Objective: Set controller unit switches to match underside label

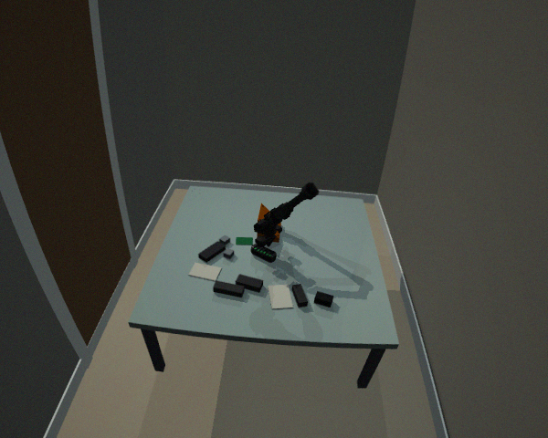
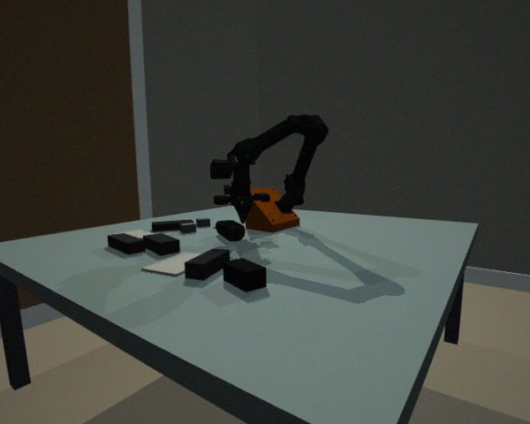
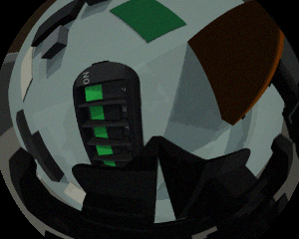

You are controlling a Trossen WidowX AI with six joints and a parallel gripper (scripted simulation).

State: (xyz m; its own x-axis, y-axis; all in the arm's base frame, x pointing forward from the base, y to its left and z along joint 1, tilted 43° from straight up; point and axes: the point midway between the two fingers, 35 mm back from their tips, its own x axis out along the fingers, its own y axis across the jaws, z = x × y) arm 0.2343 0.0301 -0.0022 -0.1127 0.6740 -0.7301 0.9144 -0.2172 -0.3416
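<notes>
The green card lies 6 cm behind my gripper tip, 16 cm to the right of it and 4 cm below it. Also, from my gripper tip: long black block (10 cm ahead, 31 cm to the right, 3 cm below).
</notes>
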